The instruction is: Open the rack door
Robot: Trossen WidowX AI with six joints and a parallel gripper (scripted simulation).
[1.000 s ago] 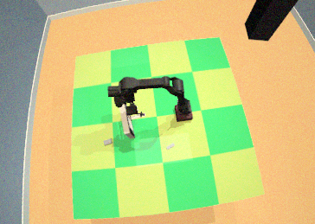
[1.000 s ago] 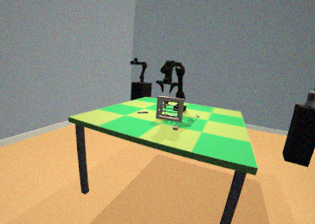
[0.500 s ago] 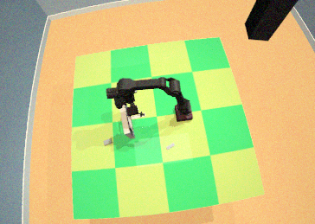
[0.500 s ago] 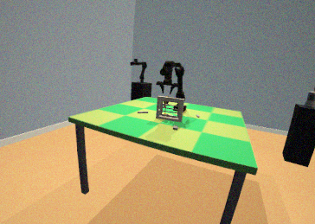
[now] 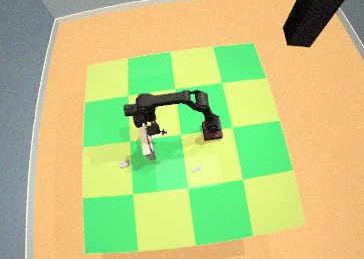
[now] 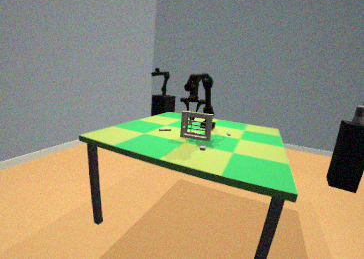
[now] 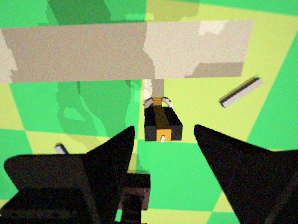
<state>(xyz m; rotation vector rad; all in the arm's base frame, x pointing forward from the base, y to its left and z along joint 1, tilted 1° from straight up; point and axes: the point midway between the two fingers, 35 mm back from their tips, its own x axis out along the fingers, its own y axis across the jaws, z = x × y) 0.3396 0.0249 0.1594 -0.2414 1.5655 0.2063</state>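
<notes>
Right now the door handle is 10 mm behind my gripper tip and 60 mm below it.
</notes>
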